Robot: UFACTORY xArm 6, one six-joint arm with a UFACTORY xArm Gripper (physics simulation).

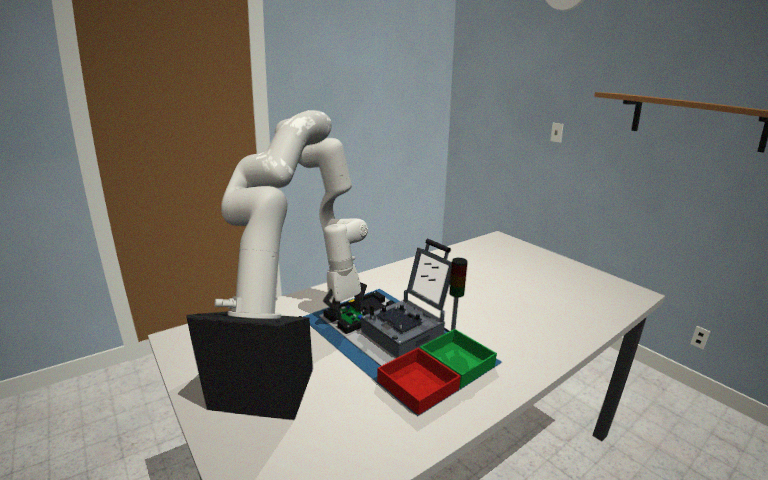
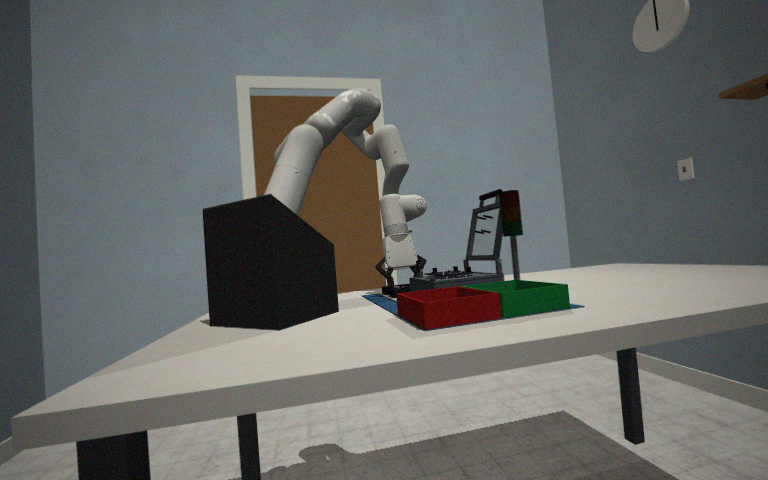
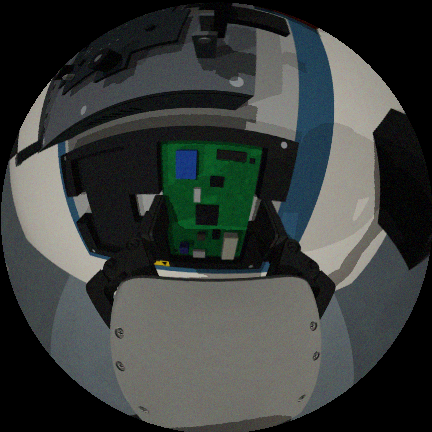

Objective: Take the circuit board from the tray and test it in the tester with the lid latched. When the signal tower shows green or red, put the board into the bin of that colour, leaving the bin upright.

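Frame: origin at the arm's base, x left, y back, z up, level; centimetres.
Seen in the pictures: gripper, between the fingertips: [image 1: 349, 315] [image 3: 212, 209]; arm's base, origin of its link: [image 1: 254, 316] [image 2: 273, 228].
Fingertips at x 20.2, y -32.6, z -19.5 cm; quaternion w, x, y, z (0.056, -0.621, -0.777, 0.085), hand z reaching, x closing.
Offsets run from my fingertips to a thing's middle. "*": to the spot under its first point. Level surfaces: height alone.
The green circuit board {dx +0.2, dy -0.4, dz +0.3 cm} [image 1: 350, 314] [image 3: 227, 192] lies in one bay of the black tray {* dx -4.5, dy +3.8, dz +0.8 cm} [image 3: 280, 175]; the bay beside it holds no board. My gripper [image 1: 346, 309] [image 2: 403, 284] [image 3: 212, 209] is open, pointing down, with one finger at each long side of the board. Finger contact with it cannot be told. The grey tester [image 1: 396, 339] [image 2: 453, 282] [image 3: 170, 75] stands beside the tray, its lid {dx -12.5, dy -22.0, dz +14.5 cm} [image 1: 428, 277] [image 2: 485, 233] raised. The signal tower {* dx -23.8, dy -23.8, dz +19.5 cm} [image 1: 458, 277] [image 2: 510, 212] looks dark, with no segment clearly lit. The red bin {dx -36.9, dy -3.7, dz +0.5 cm} [image 1: 419, 390] [image 2: 453, 308] and green bin {dx -33.8, dy -18.4, dz +0.5 cm} [image 1: 481, 362] [image 2: 538, 300] stand upright.
The blue-edged mat {dz -1.8 cm} [image 1: 351, 353] [image 3: 317, 90] lies under the tray and tester. The two bins stand side by side at its near end. The raised lid and the tower's pole rise behind the tester. The black robot base [image 1: 254, 367] [image 2: 271, 266] stands on the white table {dz -2.0 cm} [image 1: 555, 294].
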